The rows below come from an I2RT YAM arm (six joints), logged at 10 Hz.
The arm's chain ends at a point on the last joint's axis. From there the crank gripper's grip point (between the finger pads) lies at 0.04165 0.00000 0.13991 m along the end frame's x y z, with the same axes.
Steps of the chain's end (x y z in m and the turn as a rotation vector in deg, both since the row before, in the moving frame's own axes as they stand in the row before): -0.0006, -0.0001, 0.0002, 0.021, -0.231, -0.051; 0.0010, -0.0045, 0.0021, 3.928, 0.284, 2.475; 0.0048, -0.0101, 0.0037, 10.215, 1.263, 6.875; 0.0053, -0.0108, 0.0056, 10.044, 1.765, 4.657; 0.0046, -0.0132, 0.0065, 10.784, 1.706, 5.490; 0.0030, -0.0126, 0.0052, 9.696, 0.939, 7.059; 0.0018, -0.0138, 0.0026, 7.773, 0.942, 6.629
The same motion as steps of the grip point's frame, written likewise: -0.0012, -0.0002, 0.0004, 0.021, -0.231, -0.051; 0.0019, -0.0123, 0.0016, 3.928, 0.284, 2.475; 0.0090, -0.0296, 0.0010, 10.215, 1.263, 6.875; 0.0104, -0.0315, 0.0024, 10.044, 1.765, 4.657; 0.0098, -0.0351, 0.0031, 10.784, 1.706, 5.490; 0.0064, -0.0308, 0.0029, 9.696, 0.939, 7.059; 0.0049, -0.0277, 0.0009, 7.773, 0.942, 6.629
